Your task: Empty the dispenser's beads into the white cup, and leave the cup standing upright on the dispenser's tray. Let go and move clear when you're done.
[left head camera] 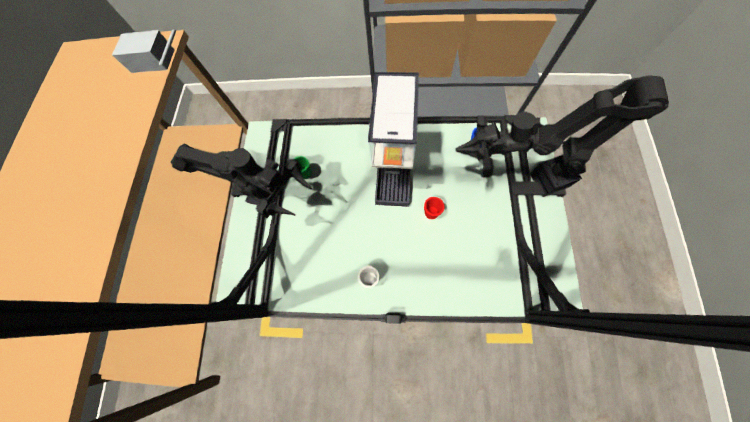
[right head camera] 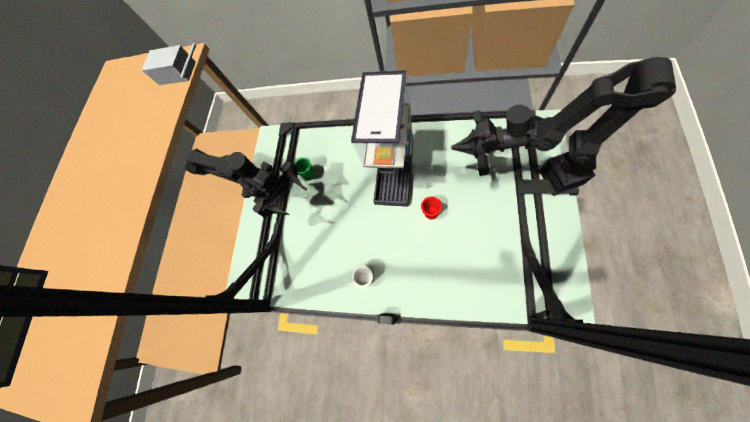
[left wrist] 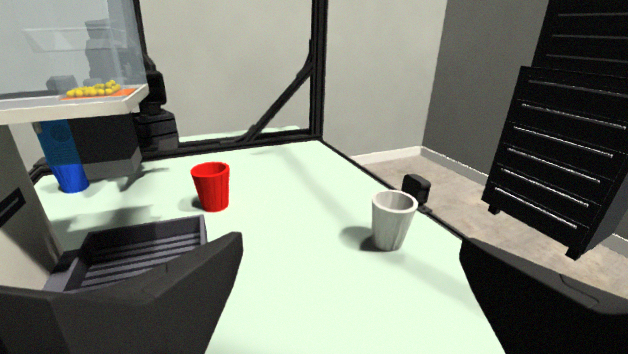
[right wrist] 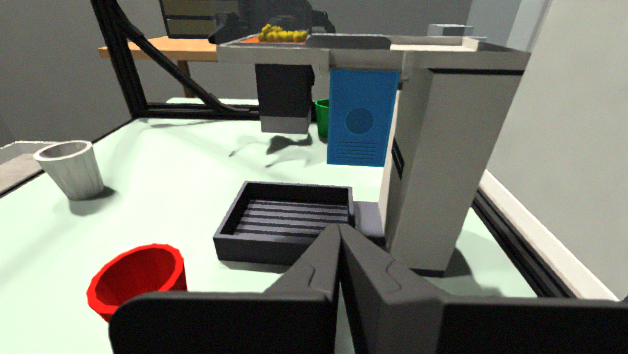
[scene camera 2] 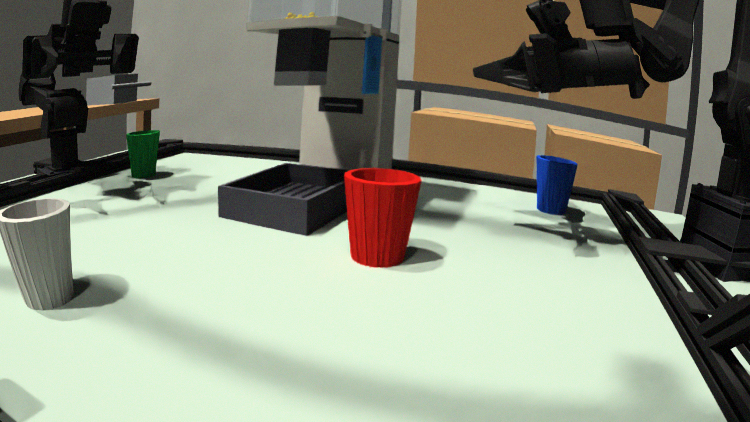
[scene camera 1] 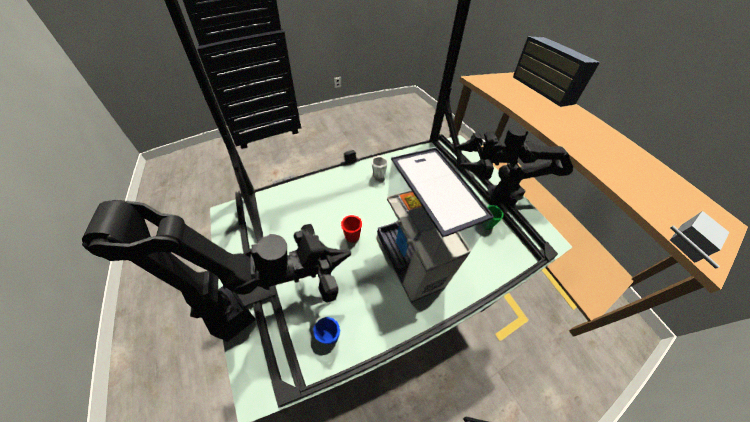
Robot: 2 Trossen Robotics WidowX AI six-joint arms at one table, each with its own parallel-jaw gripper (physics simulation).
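Seen in the pictures: left gripper, fingertip midpoint: (left head camera: 303, 201) (right head camera: 298, 202) (left wrist: 351, 245) (right wrist: 226, 42) (scene camera 2: 88, 59) (scene camera 1: 457, 155); right gripper, fingertip midpoint: (left head camera: 455, 150) (right head camera: 451, 147) (right wrist: 337, 235) (scene camera 2: 473, 72) (scene camera 1: 350, 252); left arm's base at its link origin: (left head camera: 261, 192) (scene camera 2: 65, 167) (scene camera 1: 501, 193); right arm's base at its link origin: (left head camera: 561, 170) (right head camera: 572, 166) (left wrist: 151, 113) (scene camera 2: 739, 196) (scene camera 1: 218, 307).
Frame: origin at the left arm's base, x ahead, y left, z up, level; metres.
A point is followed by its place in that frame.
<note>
The white cup (left head camera: 368, 276) {z -0.008, x 0.476, y -0.174 m} (right head camera: 362, 276) {z -0.008, x 0.468, y -0.178 m} (scene camera 2: 39, 257) {z 0.025, x 0.512, y -0.186 m} (left wrist: 392, 225) {z 0.032, x 0.455, y -0.168 m} (right wrist: 75, 172) {z 0.029, x 0.497, y -0.154 m} stands upright on the table near the front edge. The dispenser (scene camera 1: 437, 267) {z 0.194, x 0.450, y 0.349 m} (scene camera 2: 346, 136) {z 0.054, x 0.447, y 0.287 m} (right wrist: 445, 150) {z 0.137, x 0.488, y 0.320 m} stands at the back middle. Its dark tray (scene camera 2: 262, 212) {z -0.004, x 0.484, y 0.091 m} (left wrist: 145, 225) {z 0.016, x 0.514, y 0.182 m} (right wrist: 260, 252) {z -0.002, x 0.526, y 0.155 m} lies in front of it and holds no cup. Yellow beads (scene camera 2: 300, 15) (left wrist: 95, 90) (right wrist: 282, 34) lie in a small heap on its raised shelf. My left gripper (left head camera: 301, 199) {z 0.181, x 0.247, y -0.037 m} (left wrist: 351, 245) {z 0.181, x 0.247, y -0.037 m} is open and empty, above the left side, apart from the cup. My right gripper (left head camera: 458, 149) {z 0.159, x 0.637, y 0.263 m} (scene camera 2: 475, 71) {z 0.159, x 0.637, y 0.263 m} (right wrist: 337, 235) {z 0.159, x 0.637, y 0.263 m} is shut and empty, right of the dispenser.
A red cup (left head camera: 433, 208) {z -0.008, x 0.624, y 0.117 m} (scene camera 2: 381, 220) {z 0.024, x 0.637, y 0.079 m} stands just right of the tray. A green cup (right head camera: 304, 167) {z 0.008, x 0.107, y 0.138 m} (scene camera 2: 142, 154) {z 0.021, x 0.149, y 0.111 m} stands near the left gripper, and a blue cup (scene camera 1: 326, 331) {z -0.008, x 0.728, y 0.406 m} (scene camera 2: 555, 184) {z 0.024, x 0.727, y 0.388 m} at the back right. A blue panel (right wrist: 362, 120) {z 0.161, x 0.507, y 0.252 m} hangs from the dispenser's shelf.
</note>
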